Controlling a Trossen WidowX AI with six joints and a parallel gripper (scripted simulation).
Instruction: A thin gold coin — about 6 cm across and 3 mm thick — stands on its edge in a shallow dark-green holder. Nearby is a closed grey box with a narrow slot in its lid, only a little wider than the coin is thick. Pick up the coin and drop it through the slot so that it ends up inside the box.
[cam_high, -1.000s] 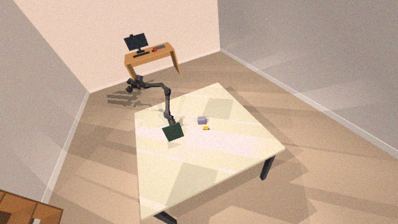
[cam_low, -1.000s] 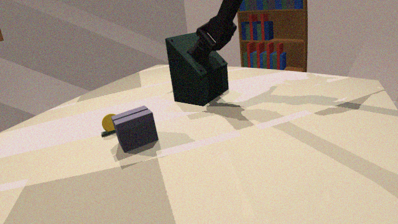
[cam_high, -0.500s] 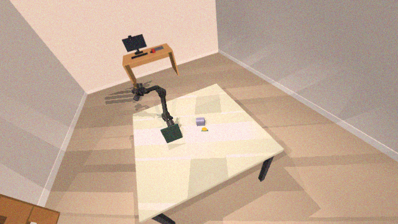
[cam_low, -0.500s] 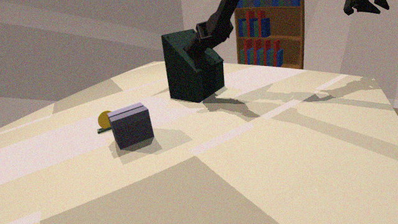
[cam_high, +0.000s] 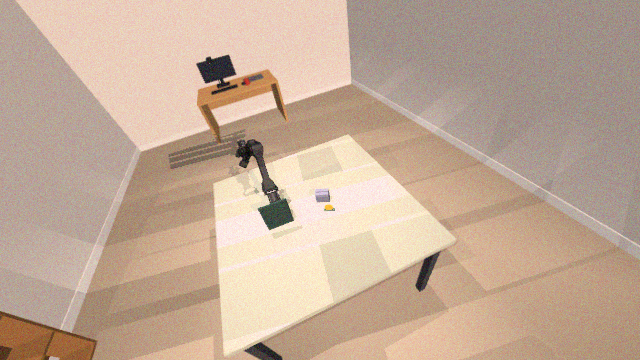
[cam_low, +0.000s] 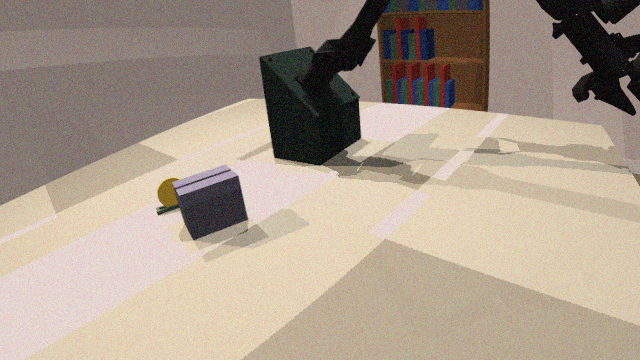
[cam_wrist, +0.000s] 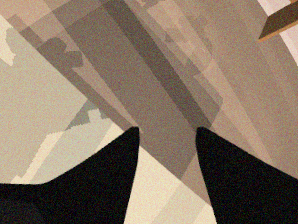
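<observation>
The gold coin lies 31 cm ahead of my gripper tip, 79 cm to the right of it and 10 cm below it.
</observation>
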